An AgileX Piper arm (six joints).
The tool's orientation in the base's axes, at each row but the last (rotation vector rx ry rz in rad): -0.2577, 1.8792, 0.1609; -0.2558, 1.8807, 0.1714; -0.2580, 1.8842, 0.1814; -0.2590, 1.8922, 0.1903; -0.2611, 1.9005, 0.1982
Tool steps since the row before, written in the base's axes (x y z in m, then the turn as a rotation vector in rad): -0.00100, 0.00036, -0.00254, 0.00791, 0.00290, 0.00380; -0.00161, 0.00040, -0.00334, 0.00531, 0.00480, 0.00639; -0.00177, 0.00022, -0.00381, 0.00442, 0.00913, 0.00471; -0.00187, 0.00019, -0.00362, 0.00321, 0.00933, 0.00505; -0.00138, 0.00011, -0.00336, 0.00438, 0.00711, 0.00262
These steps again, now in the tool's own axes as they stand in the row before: 0.00268, 0.00065, -0.00003, -0.00628, 0.00070, 0.00675; 0.00362, 0.00084, -0.00031, -0.00811, 0.00319, 0.00401; 0.00414, 0.00069, -0.00034, -0.00663, 0.00761, 0.00482; 0.00400, 0.00068, -0.00046, -0.00658, 0.00813, 0.00367; 0.00360, 0.00045, -0.00009, -0.00449, 0.00565, 0.00495
